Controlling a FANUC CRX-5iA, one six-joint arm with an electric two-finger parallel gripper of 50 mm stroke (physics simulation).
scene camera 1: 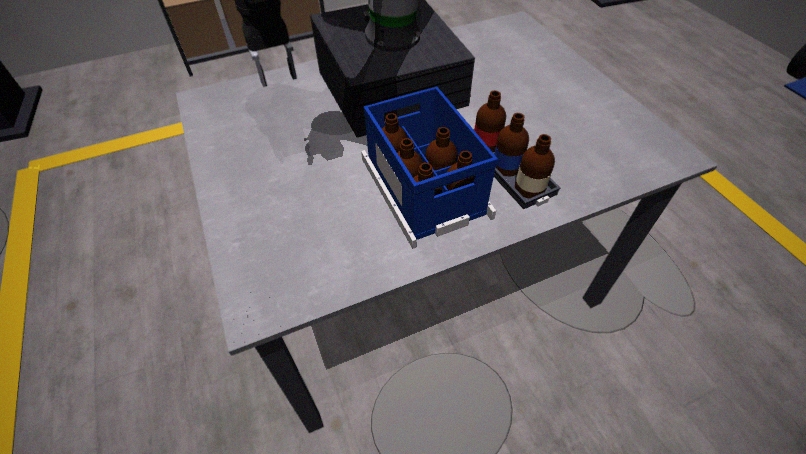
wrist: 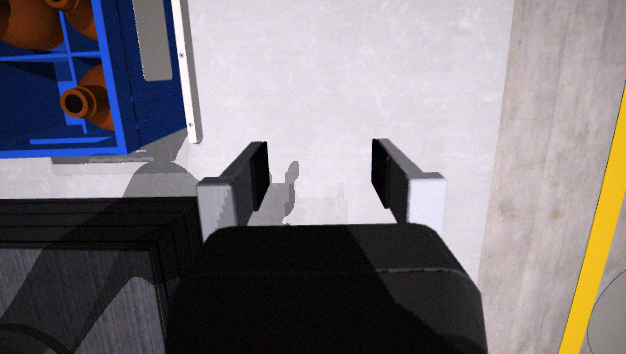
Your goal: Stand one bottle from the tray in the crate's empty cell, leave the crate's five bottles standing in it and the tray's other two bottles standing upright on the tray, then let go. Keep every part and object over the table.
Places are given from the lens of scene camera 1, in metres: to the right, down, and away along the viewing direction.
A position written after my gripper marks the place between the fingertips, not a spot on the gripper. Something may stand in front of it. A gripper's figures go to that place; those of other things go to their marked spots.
my gripper [scene camera 1: 279,80]: -0.24, -0.28, 0.87
red-label brown bottle [scene camera 1: 491,117]: 0.21, -0.27, 1.10
blue-label bottle [scene camera 1: 512,142]: 0.25, -0.20, 1.04
cream-label bottle [scene camera 1: 537,163]: 0.30, -0.14, 1.00
blue-label bottle [scene camera 1: 441,153]: 0.09, -0.16, 1.01
